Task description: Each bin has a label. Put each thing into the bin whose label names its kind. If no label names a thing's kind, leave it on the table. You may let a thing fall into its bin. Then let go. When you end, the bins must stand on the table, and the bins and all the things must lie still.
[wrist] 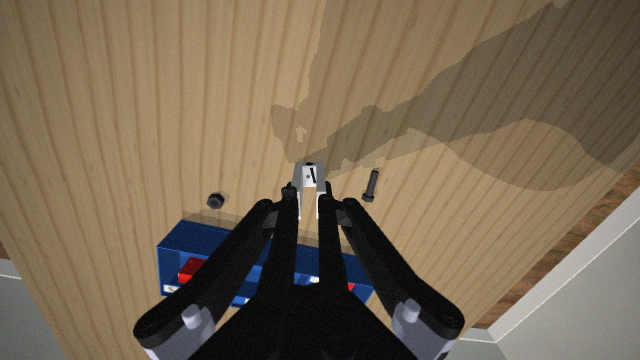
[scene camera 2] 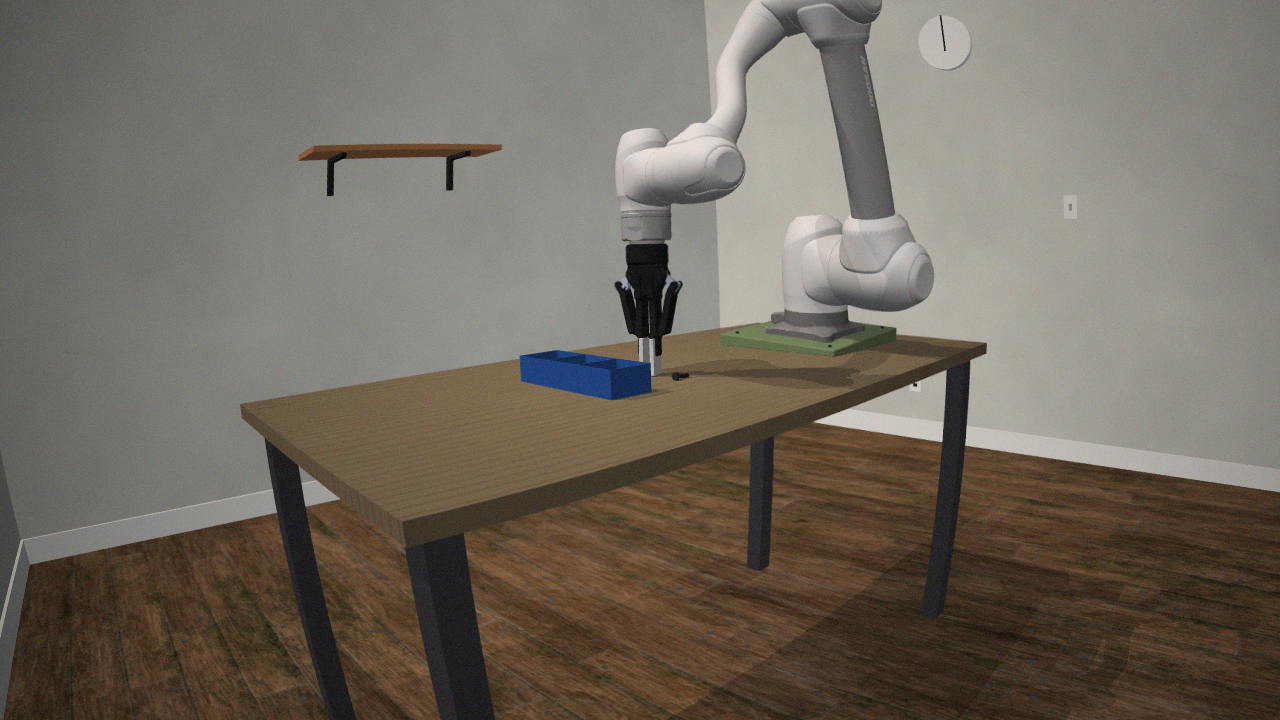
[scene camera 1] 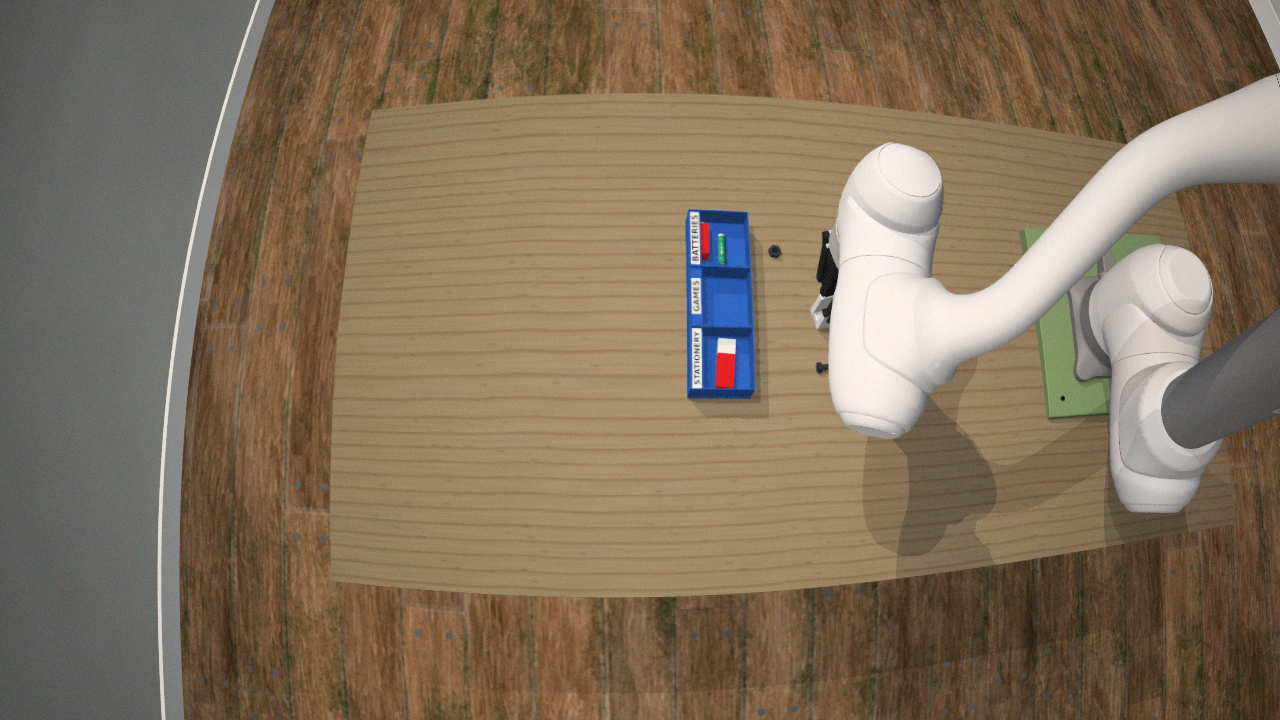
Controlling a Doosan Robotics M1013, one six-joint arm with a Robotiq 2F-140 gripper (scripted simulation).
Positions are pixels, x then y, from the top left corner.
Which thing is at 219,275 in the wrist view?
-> My gripper.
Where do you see a blue bin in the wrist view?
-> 187,239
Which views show my gripper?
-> The wrist view, scene camera 2 and scene camera 1: all of them.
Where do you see a blue bin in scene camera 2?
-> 609,378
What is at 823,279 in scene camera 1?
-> My gripper.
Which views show the blue bin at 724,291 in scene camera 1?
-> The wrist view, scene camera 2 and scene camera 1: all of them.
